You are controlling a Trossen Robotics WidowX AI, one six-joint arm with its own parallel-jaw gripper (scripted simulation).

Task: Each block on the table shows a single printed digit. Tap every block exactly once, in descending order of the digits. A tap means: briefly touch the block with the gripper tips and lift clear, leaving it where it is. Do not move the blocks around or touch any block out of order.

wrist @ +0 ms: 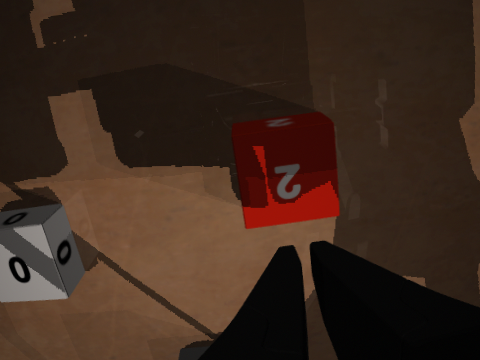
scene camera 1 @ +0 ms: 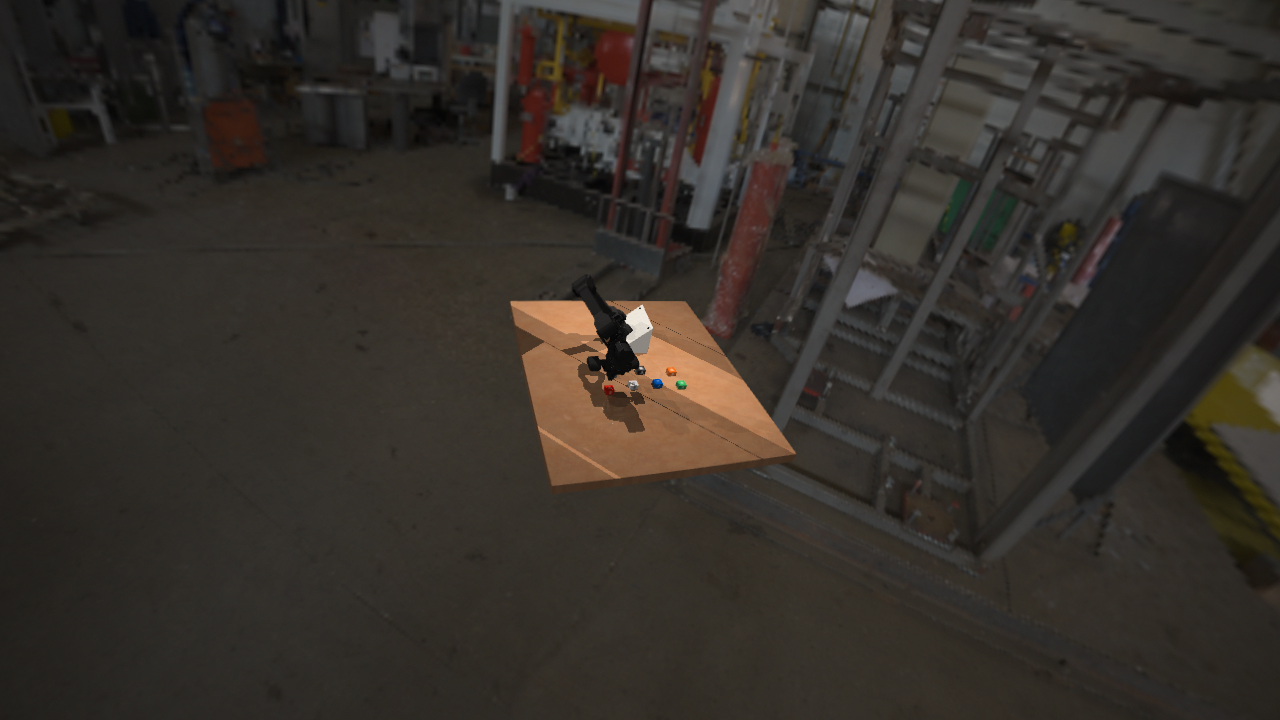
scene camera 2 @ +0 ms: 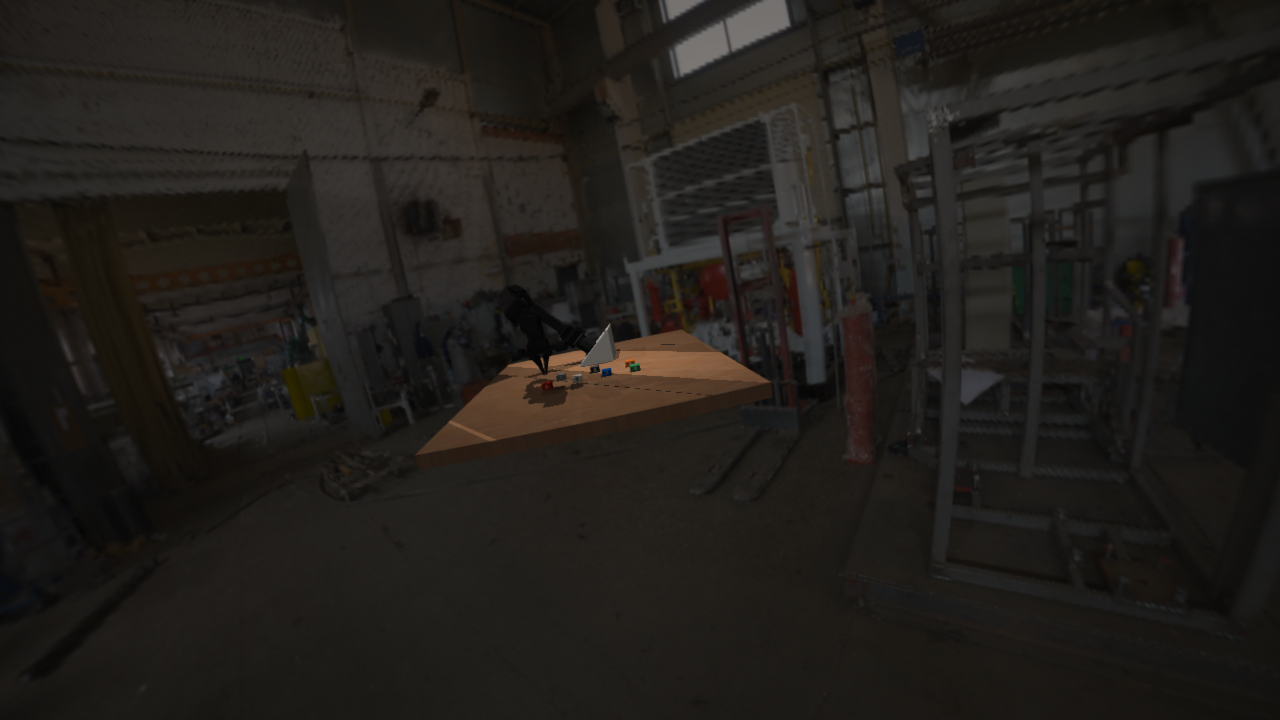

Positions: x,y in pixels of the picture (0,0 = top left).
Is my gripper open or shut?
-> Shut.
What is my gripper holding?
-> Nothing.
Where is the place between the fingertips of my gripper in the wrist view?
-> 302,259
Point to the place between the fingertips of my gripper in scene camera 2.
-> At 545,374
